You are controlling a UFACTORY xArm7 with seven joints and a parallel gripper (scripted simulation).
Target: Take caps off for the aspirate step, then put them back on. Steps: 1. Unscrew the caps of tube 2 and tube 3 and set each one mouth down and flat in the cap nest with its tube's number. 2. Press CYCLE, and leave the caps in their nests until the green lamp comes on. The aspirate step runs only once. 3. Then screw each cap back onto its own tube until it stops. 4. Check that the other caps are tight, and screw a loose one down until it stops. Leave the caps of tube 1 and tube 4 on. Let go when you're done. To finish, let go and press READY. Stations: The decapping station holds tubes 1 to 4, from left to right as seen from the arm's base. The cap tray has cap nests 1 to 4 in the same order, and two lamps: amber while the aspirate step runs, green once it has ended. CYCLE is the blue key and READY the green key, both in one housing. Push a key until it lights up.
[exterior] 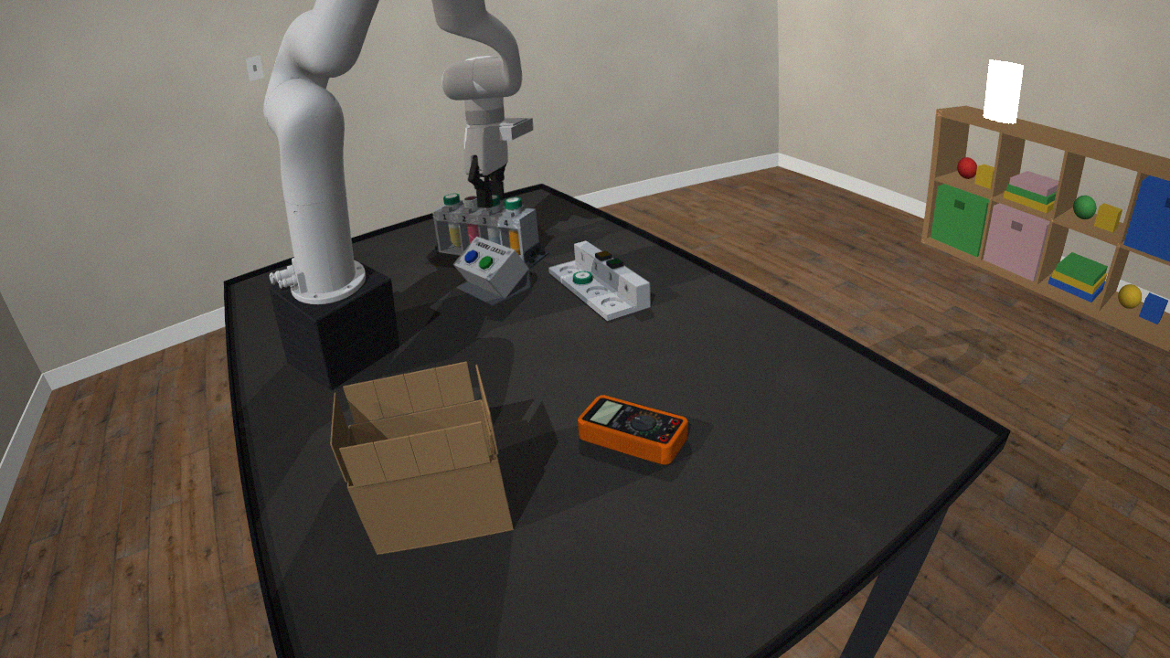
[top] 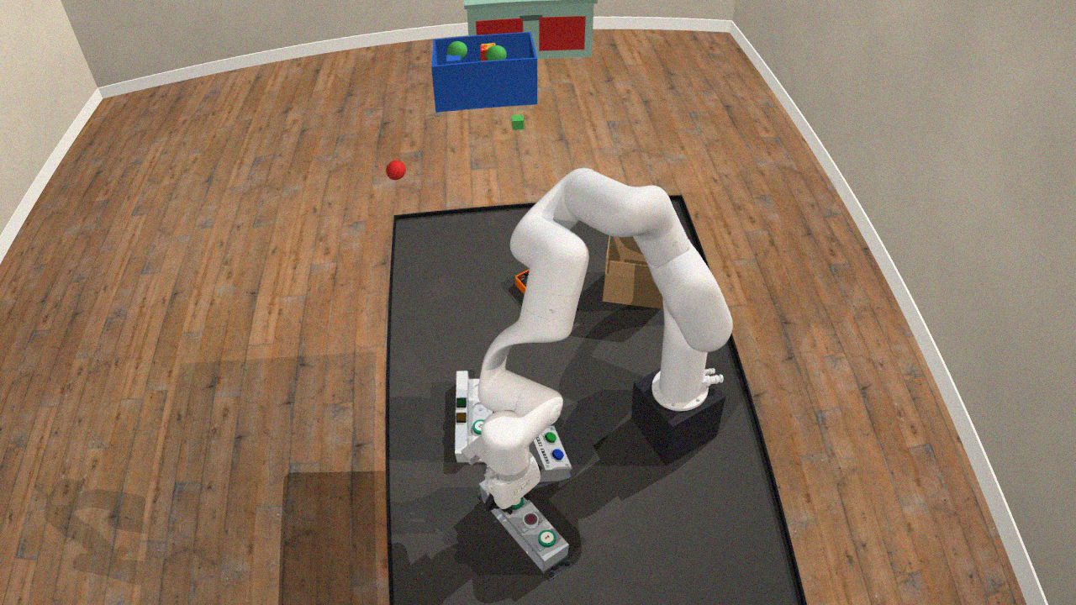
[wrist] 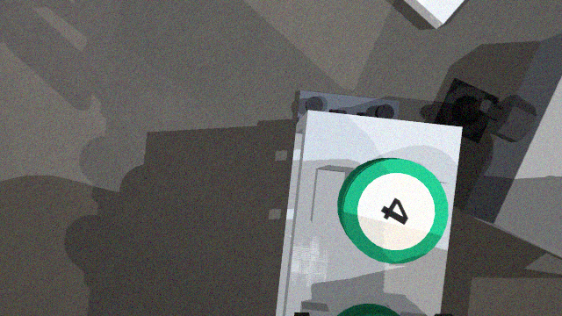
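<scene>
My gripper is now 4 cm to the left of the cap, 3 cm short of it and 2 cm above it. Also, from my hand: blue key (12 cm to the right, 10 cm behind, 6 cm below); then green key (17 cm to the right, 9 cm behind, 6 cm below); then key housing (15 cm to the right, 8 cm below, 8 cm behind).
</scene>
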